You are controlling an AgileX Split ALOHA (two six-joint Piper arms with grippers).
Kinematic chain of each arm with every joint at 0, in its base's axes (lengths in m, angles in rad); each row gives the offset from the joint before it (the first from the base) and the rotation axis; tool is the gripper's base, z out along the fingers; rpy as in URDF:
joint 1: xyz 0 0 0.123 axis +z
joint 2: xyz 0 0 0 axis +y
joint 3: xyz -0.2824 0 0.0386 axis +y
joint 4: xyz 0.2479 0 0.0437 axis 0.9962 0 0.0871
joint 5: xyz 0 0 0 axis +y
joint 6: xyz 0.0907 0 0.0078 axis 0.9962 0 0.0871
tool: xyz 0 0 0 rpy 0 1.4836 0
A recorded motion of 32 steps. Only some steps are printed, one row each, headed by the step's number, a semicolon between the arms.
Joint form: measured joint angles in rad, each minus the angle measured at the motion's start. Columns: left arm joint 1, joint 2, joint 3, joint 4, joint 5, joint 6; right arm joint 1, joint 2, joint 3, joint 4, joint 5, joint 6.
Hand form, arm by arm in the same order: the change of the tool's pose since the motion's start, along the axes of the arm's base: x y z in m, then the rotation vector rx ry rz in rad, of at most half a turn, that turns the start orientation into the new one. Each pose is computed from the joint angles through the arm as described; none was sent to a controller.
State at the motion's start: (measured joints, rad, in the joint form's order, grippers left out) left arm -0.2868 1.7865 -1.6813 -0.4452 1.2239 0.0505; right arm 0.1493 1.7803 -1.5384 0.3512 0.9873 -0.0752
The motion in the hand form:
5: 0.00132 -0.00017 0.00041 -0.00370 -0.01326 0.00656; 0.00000 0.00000 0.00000 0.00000 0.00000 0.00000
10: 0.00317 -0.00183 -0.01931 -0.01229 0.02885 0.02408; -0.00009 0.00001 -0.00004 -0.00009 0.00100 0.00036
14: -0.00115 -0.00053 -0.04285 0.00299 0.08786 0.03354; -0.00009 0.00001 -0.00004 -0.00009 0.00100 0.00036
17: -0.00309 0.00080 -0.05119 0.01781 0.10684 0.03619; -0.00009 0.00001 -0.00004 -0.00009 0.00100 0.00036
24: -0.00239 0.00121 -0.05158 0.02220 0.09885 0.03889; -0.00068 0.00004 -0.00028 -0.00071 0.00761 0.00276
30: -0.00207 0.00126 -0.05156 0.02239 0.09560 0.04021; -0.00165 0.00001 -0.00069 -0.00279 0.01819 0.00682
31: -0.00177 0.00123 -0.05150 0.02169 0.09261 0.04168; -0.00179 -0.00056 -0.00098 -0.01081 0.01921 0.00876
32: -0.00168 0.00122 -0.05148 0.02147 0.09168 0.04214; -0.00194 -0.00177 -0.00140 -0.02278 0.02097 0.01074
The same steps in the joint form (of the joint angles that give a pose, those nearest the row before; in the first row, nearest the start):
5: 0.0000 0.0000 0.0000 0.0001 -0.0152 0.0000; 0.0000 0.0000 0.0000 0.0000 0.0000 0.0000
10: 0.0000 0.0148 0.0563 -0.0212 -0.0522 0.0000; 0.0000 0.0000 0.0000 0.0000 0.0011 0.0000
14: 0.0000 0.0182 0.1391 -0.0267 -0.0786 0.0042; 0.0000 0.0000 0.0000 0.0000 0.0011 0.0000
17: 0.0000 0.0192 0.1677 -0.0187 -0.0865 0.0042; 0.0000 0.0000 0.0000 0.0000 0.0011 0.0000
24: 0.0000 0.0192 0.1689 -0.0126 -0.0948 0.0041; 0.0000 0.0000 0.0000 0.0000 0.0081 0.0000
30: 0.0000 0.0192 0.1689 -0.0116 -0.0981 0.0042; 0.0000 0.0000 0.0000 -0.0011 0.0196 0.0000
31: 0.0000 0.0192 0.1689 -0.0116 -0.1016 0.0042; 0.0000 0.0000 0.0000 -0.0091 0.0219 0.0000
32: 0.0000 0.0191 0.1689 -0.0116 -0.1026 0.0042; -0.0010 0.0000 0.0000 -0.0210 0.0256 0.0000

